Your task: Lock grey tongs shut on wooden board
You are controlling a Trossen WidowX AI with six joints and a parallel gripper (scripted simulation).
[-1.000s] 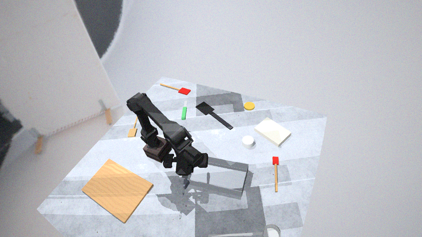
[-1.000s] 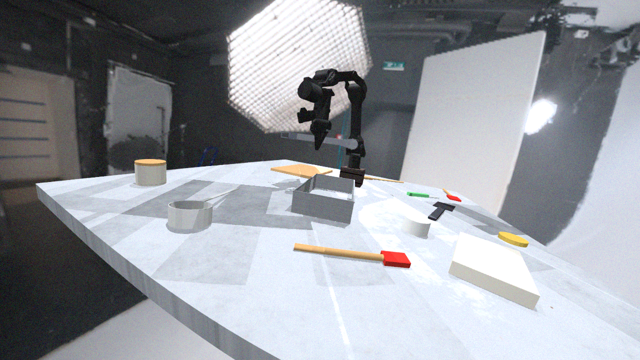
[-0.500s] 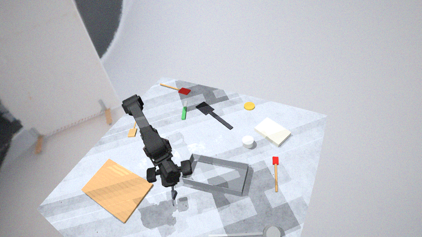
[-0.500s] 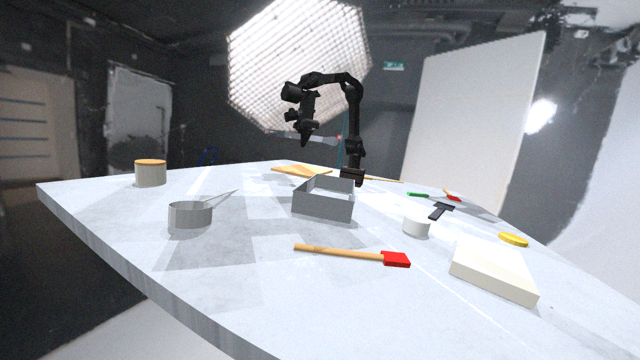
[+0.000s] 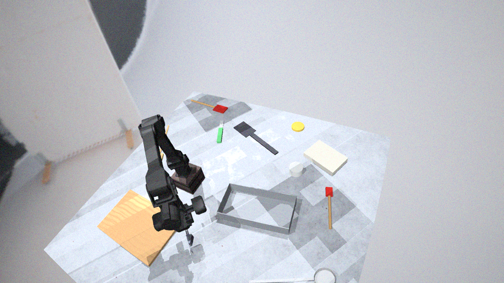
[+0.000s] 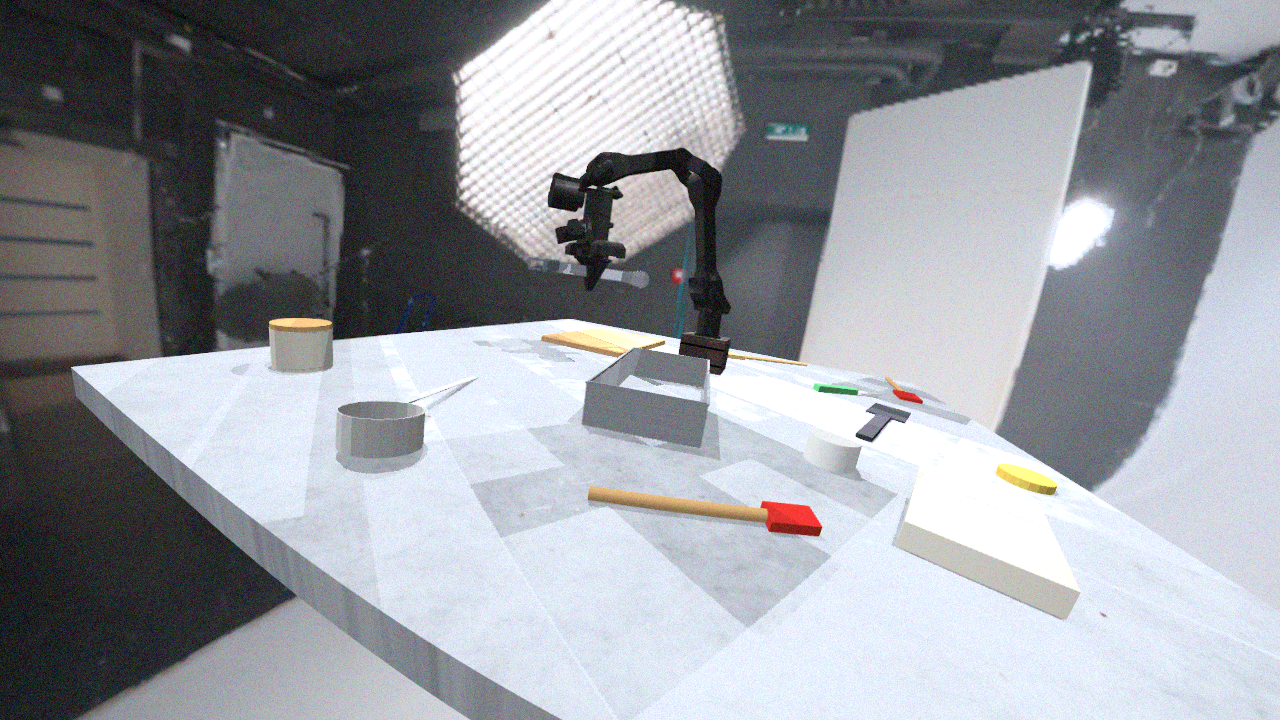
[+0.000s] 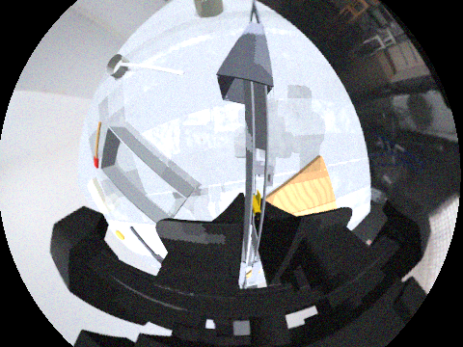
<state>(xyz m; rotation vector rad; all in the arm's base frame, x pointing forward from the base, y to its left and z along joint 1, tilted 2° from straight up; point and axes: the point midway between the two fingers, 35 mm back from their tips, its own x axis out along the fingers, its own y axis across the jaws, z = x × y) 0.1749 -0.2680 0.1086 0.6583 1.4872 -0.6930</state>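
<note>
The wooden board is 30 cm behind my gripper tip, 15 cm below it and 1 cm to the right of it. Round my gripper tip: roasting tin: 20 cm to the left, 20 cm ahead, 13 cm below; then white cylinder: 44 cm to the left, 32 cm ahead, 14 cm below; then black spatula: 63 cm to the left, 15 cm below, 5 cm ahead.
</note>
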